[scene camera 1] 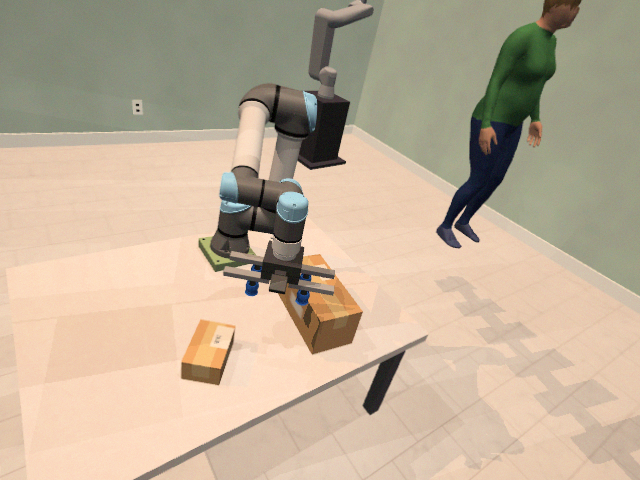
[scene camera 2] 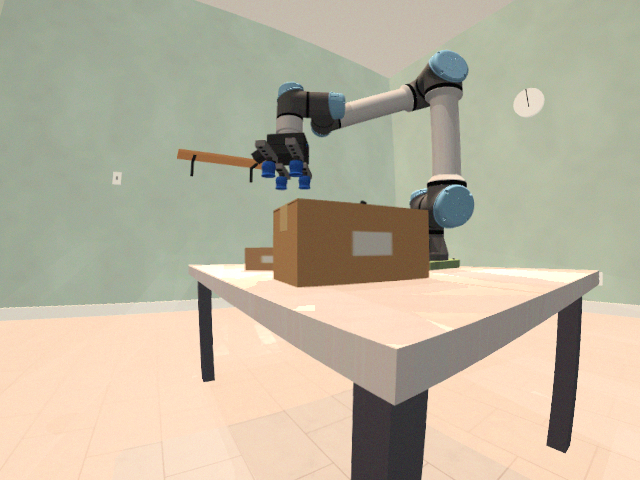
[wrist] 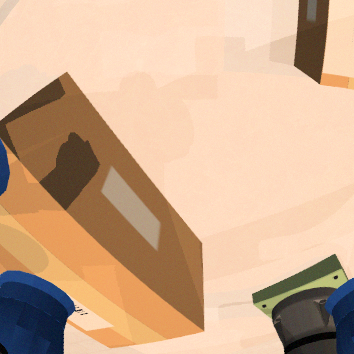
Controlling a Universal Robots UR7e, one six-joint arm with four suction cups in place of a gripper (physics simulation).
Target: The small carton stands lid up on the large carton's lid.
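Places are measured from the arm's base along level axes (x right, y back, z down), in centimetres.
Pixels of known places: hand, its tool point: (scene camera 2: 287,182) (wrist: 207,251); arm's base, origin of its link: (scene camera 1: 229,247) (wrist: 307,307).
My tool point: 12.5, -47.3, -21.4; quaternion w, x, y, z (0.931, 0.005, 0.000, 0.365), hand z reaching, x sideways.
Note:
Ahead of a thing's pixels: the offset from my tool point to its top centre, as dx, dy, dz. Level surfaces: height alone.
The small carton @(+17.4, +5.0, +17.4) (scene camera 1: 206,351) (scene camera 2: 258,258) (wrist: 310,50) lies lid up on the table, apart from the large carton. Its label shows on the lid in scene view 1. The large carton @(-20.9, +3.5, +9.8) (scene camera 1: 336,304) (scene camera 2: 356,242) (wrist: 90,120) stands on the table with its taped lid up; no carton rests on the parts of its lid that show. My gripper (scene camera 1: 279,283) (scene camera 2: 287,175) carries blue suction cups, holds nothing and is open. It hangs above table height, over the small carton's side of the large carton. In the wrist view, cups hide part of the large carton's lid.
The table @(dz +24.7) (scene camera 1: 113,413) (scene camera 2: 356,315) carries both cartons and the arm's green base plate (scene camera 1: 209,253) (scene camera 2: 445,264) (wrist: 295,285). The table's edge runs close to the large carton. A person (scene camera 1: 522,77) and a second arm on a dark pedestal (scene camera 1: 325,129) are beyond the table.

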